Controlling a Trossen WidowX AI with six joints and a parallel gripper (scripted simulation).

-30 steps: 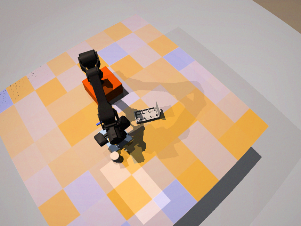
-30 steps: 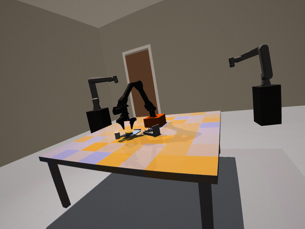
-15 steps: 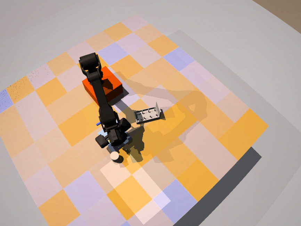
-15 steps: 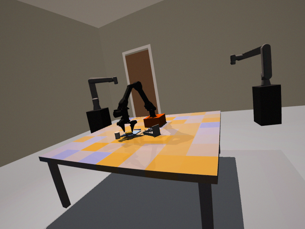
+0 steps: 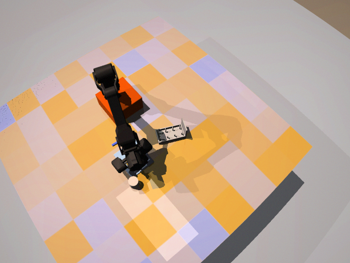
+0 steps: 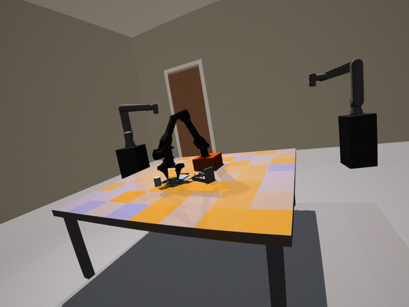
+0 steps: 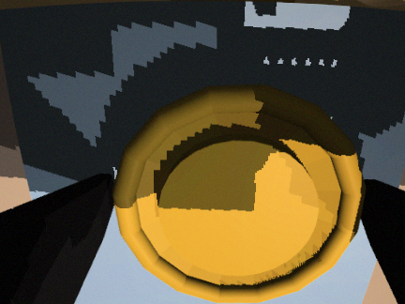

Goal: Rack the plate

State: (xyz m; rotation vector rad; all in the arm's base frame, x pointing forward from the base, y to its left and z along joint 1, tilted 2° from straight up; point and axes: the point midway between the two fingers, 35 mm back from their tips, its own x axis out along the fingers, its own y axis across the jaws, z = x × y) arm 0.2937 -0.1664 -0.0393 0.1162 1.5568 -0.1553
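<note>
Right now my gripper tip is 40 mm short of the grey dish rack, 220 mm to the right of it and 10 mm below it. The rest, counted from my gripper tip: white cup (70 mm ahead, 80 mm to the right, 20 mm above); then blue spoon (130 mm behind, 40 mm to the left); then plate (10 mm above).
</note>
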